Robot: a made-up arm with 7 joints. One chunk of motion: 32 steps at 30 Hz.
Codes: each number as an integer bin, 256 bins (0 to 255) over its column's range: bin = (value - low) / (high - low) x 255, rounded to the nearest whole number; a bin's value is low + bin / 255 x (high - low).
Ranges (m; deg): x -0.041..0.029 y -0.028..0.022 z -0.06..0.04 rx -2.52..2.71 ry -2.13..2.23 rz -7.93..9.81
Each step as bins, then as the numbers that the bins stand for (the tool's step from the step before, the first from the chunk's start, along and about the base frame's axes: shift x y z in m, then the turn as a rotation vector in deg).
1 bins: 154 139 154 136 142 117
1 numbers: 0.00127 -0.00075 0.00039 0.269 0.298 0.210
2 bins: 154 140 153 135 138 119
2 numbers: 0.00127 -0.00055 0.00000 0.249 0.230 0.349
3 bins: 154 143 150 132 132 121
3 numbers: 0.00127 0.00004 -0.00118 0.187 0.127 0.488
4 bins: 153 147 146 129 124 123
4 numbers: 0.00100 0.00082 -0.00275 0.126 -0.010 0.627
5 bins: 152 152 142 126 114 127
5 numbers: 0.00073 0.00180 -0.00431 0.064 -0.181 0.905
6 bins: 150 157 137 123 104 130
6 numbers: 0.00018 0.00278 -0.00627 0.003 -0.352 1.114
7 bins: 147 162 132 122 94 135
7 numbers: -0.00065 0.00376 -0.00824 -0.018 -0.523 1.462
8 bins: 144 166 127 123 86 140
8 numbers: -0.00147 0.00455 -0.01020 0.003 -0.660 1.810
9 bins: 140 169 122 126 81 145
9 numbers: -0.00257 0.00514 -0.01216 0.064 -0.745 2.157
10 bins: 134 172 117 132 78 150
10 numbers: -0.00422 0.00573 -0.01412 0.187 -0.796 2.505
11 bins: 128 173 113 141 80 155
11 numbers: -0.00586 0.00592 -0.01569 0.372 -0.762 2.853
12 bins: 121 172 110 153 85 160
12 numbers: -0.00778 0.00573 -0.01686 0.618 -0.677 3.201
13 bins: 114 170 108 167 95 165
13 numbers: -0.00971 0.00533 -0.01765 0.905 -0.506 3.549
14 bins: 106 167 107 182 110 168
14 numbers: -0.01190 0.00475 -0.01804 1.213 -0.249 3.758
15 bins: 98 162 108 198 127 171
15 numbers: -0.01410 0.00376 -0.01765 1.541 0.041 3.966
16 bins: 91 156 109 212 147 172
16 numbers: -0.01602 0.00259 -0.01725 1.828 0.383 4.036
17 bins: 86 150 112 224 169 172
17 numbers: -0.01739 0.00141 -0.01608 2.074 0.760 4.036
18 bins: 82 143 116 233 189 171
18 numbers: -0.01849 0.00004 -0.01451 2.259 1.102 3.966
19 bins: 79 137 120 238 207 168
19 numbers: -0.01931 -0.00114 -0.01294 2.361 1.409 3.758
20 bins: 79 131 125 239 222 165
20 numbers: -0.01931 -0.00231 -0.01098 2.382 1.666 3.549
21 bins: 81 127 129 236 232 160
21 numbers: -0.01876 -0.00310 -0.00941 2.320 1.837 3.201
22 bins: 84 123 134 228 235 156
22 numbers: -0.01794 -0.00388 -0.00745 2.156 1.888 2.923
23 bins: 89 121 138 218 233 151
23 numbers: -0.01657 -0.00427 -0.00588 1.951 1.854 2.575
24 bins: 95 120 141 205 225 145
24 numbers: -0.01492 -0.00447 -0.00471 1.685 1.717 2.157
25 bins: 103 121 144 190 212 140
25 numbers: -0.01273 -0.00427 -0.00353 1.377 1.495 1.810
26 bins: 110 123 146 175 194 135
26 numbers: -0.01080 -0.00388 -0.00275 1.069 1.187 1.462
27 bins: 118 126 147 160 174 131
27 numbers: -0.00861 -0.00329 -0.00235 0.762 0.845 1.183
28 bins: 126 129 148 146 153 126
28 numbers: -0.00641 -0.00271 -0.00196 0.474 0.486 0.836
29 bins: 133 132 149 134 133 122
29 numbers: -0.00449 -0.00212 -0.00157 0.228 0.144 0.557
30 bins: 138 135 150 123 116 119
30 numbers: -0.00312 -0.00153 -0.00118 0.003 -0.147 0.349
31 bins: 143 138 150 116 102 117
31 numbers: -0.00175 -0.00094 -0.00118 -0.141 -0.386 0.210
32 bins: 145 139 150 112 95 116
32 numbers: -0.00120 -0.00075 -0.00118 -0.223 -0.506 0.140
